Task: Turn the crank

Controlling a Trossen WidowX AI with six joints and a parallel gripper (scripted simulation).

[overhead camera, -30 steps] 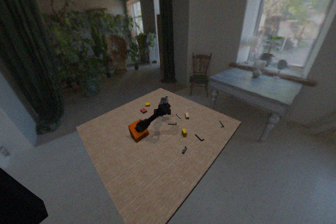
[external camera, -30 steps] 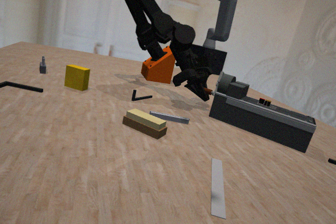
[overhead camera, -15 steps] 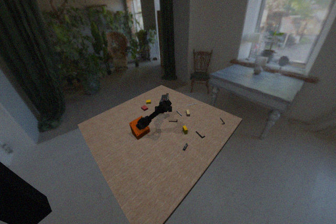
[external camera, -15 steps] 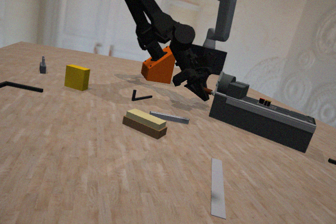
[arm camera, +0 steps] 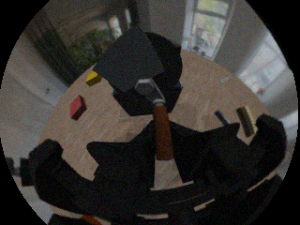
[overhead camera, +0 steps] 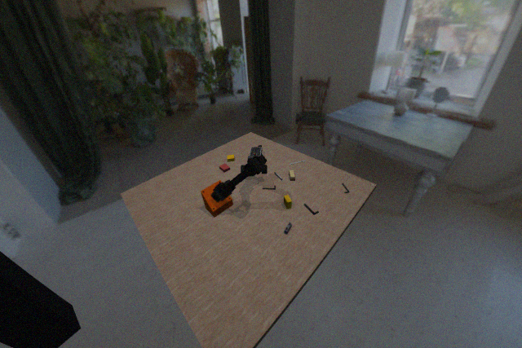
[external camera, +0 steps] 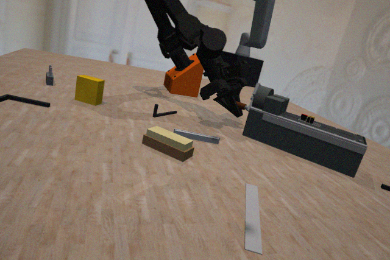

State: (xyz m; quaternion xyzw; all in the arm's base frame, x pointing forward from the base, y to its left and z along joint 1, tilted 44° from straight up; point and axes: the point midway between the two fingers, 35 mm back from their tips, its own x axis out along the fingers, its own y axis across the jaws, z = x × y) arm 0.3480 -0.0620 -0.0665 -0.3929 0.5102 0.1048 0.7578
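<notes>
My gripper tip is now 3 cm below the brown crank handle, 1 cm to the left of it and 1 cm past it. Also, from my gripper tip: red pointer (12 cm ahead, 9 cm to the left, 5 cm above); then red block (25 cm to the left, 8 cm behind, 2 cm below); then grey bar (16 cm to the right, 8 cm ahead, 3 cm below).
</notes>
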